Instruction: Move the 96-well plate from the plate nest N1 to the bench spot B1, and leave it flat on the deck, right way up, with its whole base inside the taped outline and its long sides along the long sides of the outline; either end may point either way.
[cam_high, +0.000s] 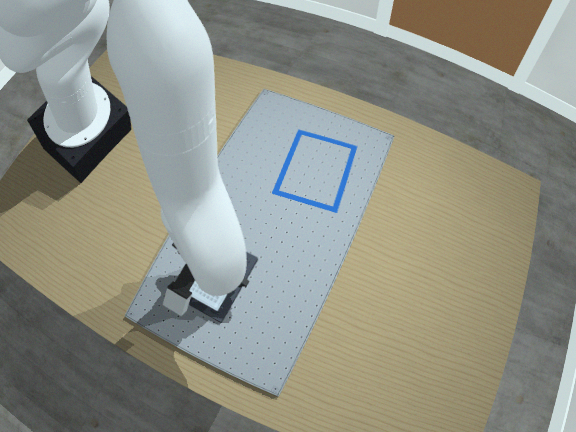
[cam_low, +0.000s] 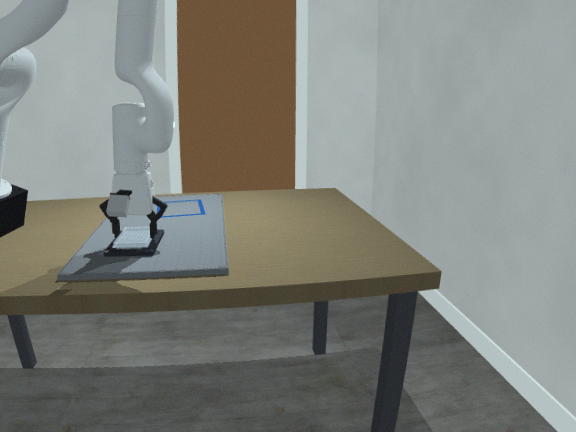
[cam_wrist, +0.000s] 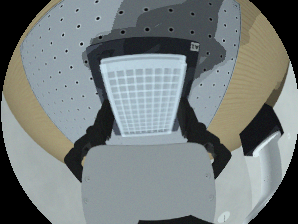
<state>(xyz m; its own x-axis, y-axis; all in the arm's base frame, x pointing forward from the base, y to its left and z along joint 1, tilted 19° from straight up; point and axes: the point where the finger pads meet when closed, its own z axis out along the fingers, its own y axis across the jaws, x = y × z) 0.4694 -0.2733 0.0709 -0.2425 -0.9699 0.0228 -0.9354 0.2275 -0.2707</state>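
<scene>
Right now the 96-well plate is 10 mm below my hand. The rest, counted from my hand: plate nest N1: 20 mm below.
</scene>
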